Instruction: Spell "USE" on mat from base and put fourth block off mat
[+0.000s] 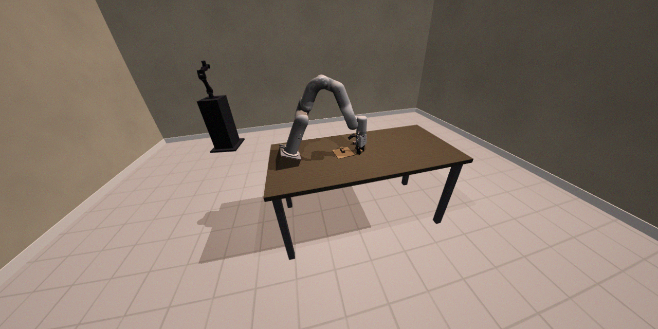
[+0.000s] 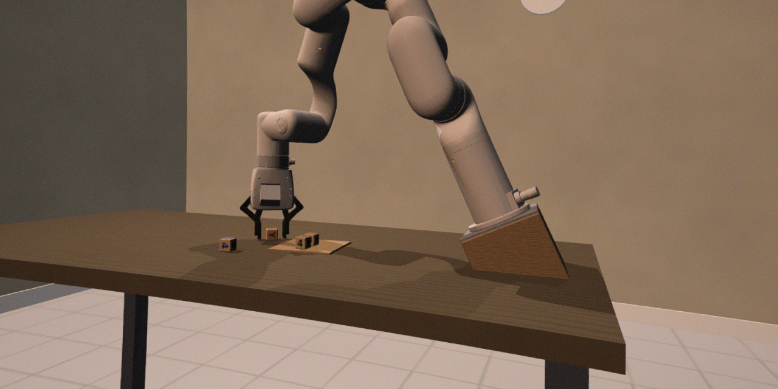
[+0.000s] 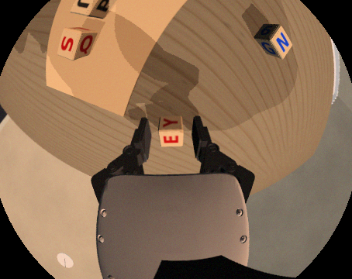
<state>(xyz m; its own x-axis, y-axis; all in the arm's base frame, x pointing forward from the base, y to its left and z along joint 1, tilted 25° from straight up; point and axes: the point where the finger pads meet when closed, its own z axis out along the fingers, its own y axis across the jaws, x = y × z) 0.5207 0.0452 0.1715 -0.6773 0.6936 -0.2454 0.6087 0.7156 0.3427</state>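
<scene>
Now: hand 14 cm past the tan mat, 2 cm to the right of it and 2 cm above it.
</scene>
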